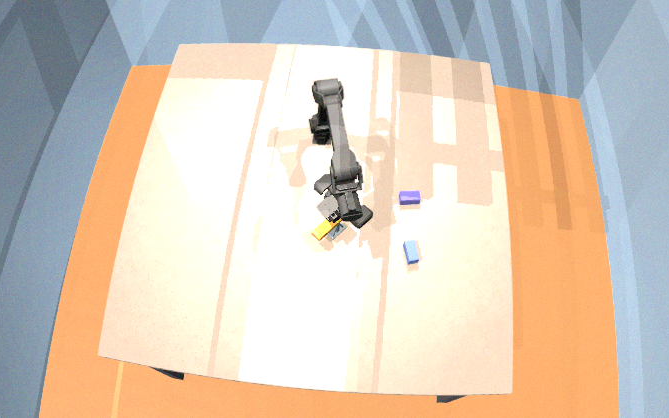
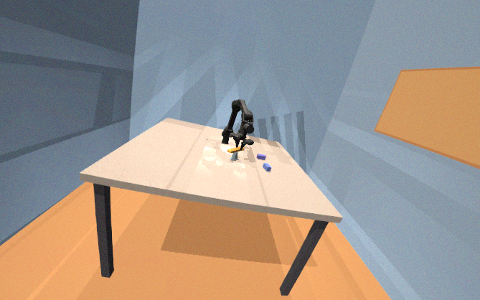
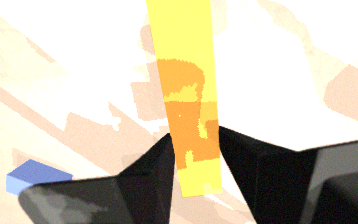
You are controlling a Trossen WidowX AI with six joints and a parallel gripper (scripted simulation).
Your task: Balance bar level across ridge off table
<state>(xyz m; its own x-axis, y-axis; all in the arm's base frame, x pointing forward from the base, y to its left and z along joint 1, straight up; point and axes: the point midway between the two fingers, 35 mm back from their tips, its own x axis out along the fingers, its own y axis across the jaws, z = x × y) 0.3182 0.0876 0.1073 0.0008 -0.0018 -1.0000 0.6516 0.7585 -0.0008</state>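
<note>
Right now the bar is 2 cm to the right of my gripper tip and 2 cm ahead of it.
</note>
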